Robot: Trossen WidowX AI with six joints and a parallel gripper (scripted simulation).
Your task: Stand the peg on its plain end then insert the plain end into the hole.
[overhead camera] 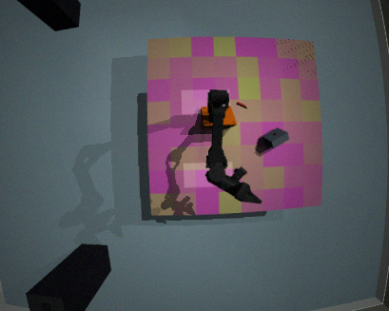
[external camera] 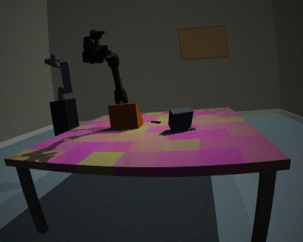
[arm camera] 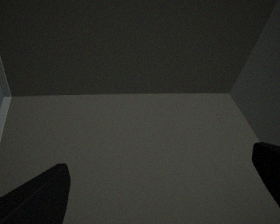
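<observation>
Now: gripper tip 140 mm short of the peg, 480 mm to the right of it and 530 mm above it. From my gripper tip the other things lie so: grey sloped panel 320 mm ahead, 240 mm to the left, 470 mm below.
</observation>
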